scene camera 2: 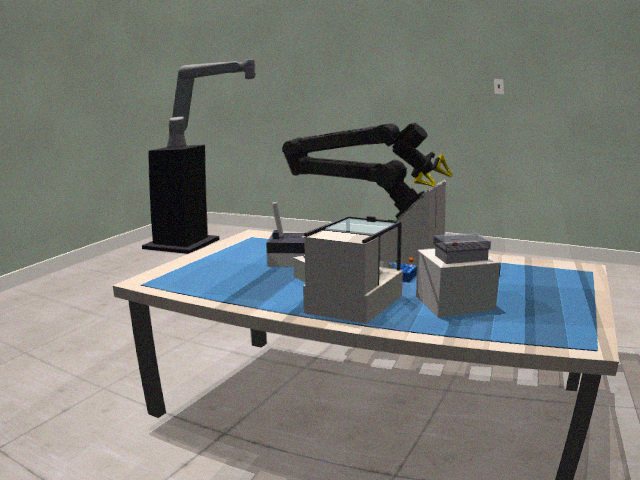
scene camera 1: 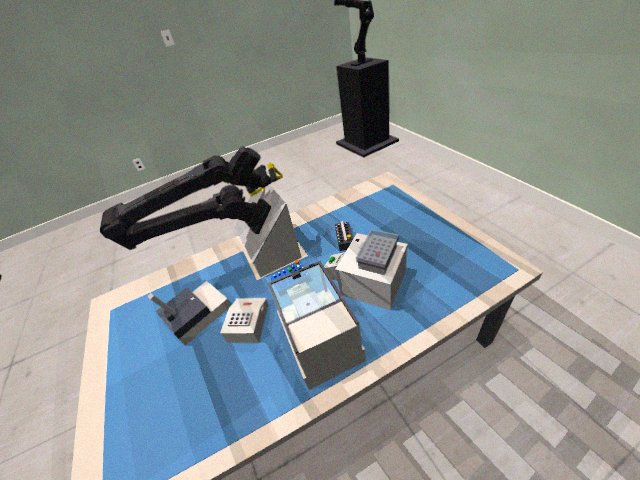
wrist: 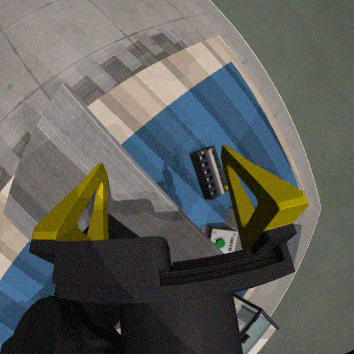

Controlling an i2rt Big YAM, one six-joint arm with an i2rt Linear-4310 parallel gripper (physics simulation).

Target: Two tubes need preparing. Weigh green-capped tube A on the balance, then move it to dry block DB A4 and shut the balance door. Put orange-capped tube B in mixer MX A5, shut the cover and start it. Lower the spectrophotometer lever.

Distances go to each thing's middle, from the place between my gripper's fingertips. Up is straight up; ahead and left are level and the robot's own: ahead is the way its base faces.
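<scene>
The mixer [scene camera 2: 448, 284] is 44 cm ahead of my hand, 11 cm to the left of it and 18 cm below it. There's a glass-box balance [scene camera 2: 352, 266] as well, and that's 52 cm ahead of my hand, 16 cm to the right and 16 cm below. Going by their middles, the balance is the farthest from my gripper of the things named here. As for the mixer cover [scene camera 1: 377, 249], my gripper is 46 cm short of it, 10 cm above it and 12 cm to the right of it.
</scene>
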